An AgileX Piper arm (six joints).
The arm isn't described. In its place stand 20 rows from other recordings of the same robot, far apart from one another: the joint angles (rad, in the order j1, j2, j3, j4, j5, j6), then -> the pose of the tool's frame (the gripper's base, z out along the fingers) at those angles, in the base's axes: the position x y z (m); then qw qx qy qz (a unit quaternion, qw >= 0).
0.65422, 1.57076, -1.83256, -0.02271, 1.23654, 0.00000 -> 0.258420, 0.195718, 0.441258, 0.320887, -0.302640, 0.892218, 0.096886
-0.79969, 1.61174, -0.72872, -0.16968, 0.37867, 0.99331 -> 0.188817, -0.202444, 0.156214, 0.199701, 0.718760, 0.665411, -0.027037
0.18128, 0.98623, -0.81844, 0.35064, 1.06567, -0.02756 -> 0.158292, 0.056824, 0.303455, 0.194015, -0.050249, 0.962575, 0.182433
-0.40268, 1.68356, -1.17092, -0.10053, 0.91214, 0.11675 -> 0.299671, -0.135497, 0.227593, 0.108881, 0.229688, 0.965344, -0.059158
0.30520, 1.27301, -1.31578, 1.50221, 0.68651, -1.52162 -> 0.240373, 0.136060, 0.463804, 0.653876, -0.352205, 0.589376, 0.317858
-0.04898, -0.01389, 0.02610, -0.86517, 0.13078, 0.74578 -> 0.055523, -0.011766, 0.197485, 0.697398, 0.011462, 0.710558, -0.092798
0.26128, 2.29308, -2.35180, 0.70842, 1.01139, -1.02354 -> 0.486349, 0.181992, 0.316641, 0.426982, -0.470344, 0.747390, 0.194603
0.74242, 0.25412, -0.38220, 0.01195, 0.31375, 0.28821 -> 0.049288, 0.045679, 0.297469, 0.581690, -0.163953, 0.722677, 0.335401
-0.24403, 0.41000, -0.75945, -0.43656, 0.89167, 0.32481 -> 0.044442, -0.041920, 0.362975, 0.525094, 0.207268, 0.802317, -0.193917
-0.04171, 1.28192, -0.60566, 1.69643, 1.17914, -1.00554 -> 0.215303, 0.074534, 0.273134, 0.274436, 0.008004, 0.746877, 0.605636
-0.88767, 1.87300, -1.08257, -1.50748, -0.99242, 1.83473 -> 0.290929, -0.236999, 0.207232, 0.500702, 0.284248, 0.758786, 0.304540
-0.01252, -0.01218, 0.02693, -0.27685, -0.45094, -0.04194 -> 0.044709, 0.010281, 0.242230, 0.855263, -0.121455, 0.493572, -0.100796
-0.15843, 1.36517, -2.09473, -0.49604, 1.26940, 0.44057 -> 0.200823, -0.073969, 0.572540, 0.542445, 0.302242, 0.766762, -0.162727
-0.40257, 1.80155, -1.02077, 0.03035, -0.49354, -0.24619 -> 0.365878, -0.157222, 0.227590, 0.600810, 0.075315, 0.770561, -0.198974
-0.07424, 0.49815, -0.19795, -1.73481, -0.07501, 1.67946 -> 0.108759, -0.001343, 0.240066, 0.623288, -0.015847, 0.781746, -0.011592
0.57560, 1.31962, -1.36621, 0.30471, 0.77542, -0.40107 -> 0.228928, 0.171333, 0.409819, 0.428667, -0.371040, 0.803492, 0.181589
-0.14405, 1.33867, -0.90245, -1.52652, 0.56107, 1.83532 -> 0.277514, -0.089134, 0.313258, 0.557943, 0.332888, 0.738257, -0.181278
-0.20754, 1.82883, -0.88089, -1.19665, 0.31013, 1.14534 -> 0.325738, -0.095009, 0.138048, 0.270695, 0.123643, 0.939223, -0.171163
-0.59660, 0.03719, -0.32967, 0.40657, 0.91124, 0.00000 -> 0.032725, 0.012152, 0.244762, 0.523602, 0.276767, 0.804315, 0.048157
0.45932, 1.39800, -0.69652, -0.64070, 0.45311, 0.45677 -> 0.239594, 0.091938, 0.208022, 0.302235, -0.241040, 0.918911, -0.078462
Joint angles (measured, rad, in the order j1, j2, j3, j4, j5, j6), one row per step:
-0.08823, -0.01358, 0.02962, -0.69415, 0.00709, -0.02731
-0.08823, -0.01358, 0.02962, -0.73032, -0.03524, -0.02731
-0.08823, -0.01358, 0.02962, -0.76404, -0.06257, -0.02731
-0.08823, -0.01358, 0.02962, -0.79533, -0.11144, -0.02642
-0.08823, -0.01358, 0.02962, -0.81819, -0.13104, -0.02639
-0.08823, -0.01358, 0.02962, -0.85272, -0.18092, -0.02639
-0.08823, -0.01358, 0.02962, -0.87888, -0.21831, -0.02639
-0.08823, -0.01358, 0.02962, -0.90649, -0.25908, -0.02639
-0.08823, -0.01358, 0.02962, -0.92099, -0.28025, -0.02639
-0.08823, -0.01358, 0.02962, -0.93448, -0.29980, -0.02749
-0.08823, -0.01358, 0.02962, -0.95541, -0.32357, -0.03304
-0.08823, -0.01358, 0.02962, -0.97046, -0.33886, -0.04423
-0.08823, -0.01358, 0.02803, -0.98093, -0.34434, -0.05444
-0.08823, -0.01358, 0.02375, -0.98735, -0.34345, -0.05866
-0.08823, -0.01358, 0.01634, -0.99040, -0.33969, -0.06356
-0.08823, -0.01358, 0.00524, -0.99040, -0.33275, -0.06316
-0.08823, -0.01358, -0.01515, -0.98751, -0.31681, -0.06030
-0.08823, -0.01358, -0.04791, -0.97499, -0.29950, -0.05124
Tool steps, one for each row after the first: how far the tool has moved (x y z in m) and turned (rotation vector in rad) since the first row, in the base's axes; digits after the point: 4 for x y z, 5 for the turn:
0.0000, 0.0026, 0.0029, -0.04072, -0.02856, 0.02502
-0.0001, 0.0044, 0.0046, -0.07728, -0.04533, 0.04133
-0.0004, 0.0077, 0.0075, -0.11290, -0.07751, 0.07308
-0.0006, 0.0092, 0.0085, -0.13771, -0.08872, 0.08590
-0.0011, 0.0129, 0.0111, -0.17735, -0.11944, 0.12003
-0.0017, 0.0158, 0.0129, -0.20722, -0.14165, 0.14643
-0.0024, 0.0191, 0.0146, -0.23874, -0.16525, 0.17601
-0.0028, 0.0208, 0.0154, -0.25520, -0.17716, 0.19168
-0.0033, 0.0224, 0.0161, -0.27154, -0.18797, 0.20617
-0.0038, 0.0245, 0.0168, -0.29996, -0.20010, 0.22351
-0.0041, 0.0258, 0.0172, -0.32728, -0.20776, 0.23354
-0.0044, 0.0264, 0.0177, -0.34850, -0.21124, 0.23608
-0.0046, 0.0265, 0.0189, -0.35979, -0.21363, 0.23431
-0.0050, 0.0263, 0.0211, -0.36881, -0.21785, 0.22957
-0.0055, 0.0259, 0.0245, -0.37001, -0.22393, 0.22264
-0.0066, 0.0248, 0.0306, -0.36674, -0.23350, 0.20790
-0.0088, 0.0235, 0.0409, -0.34978, -0.25604, 0.19146

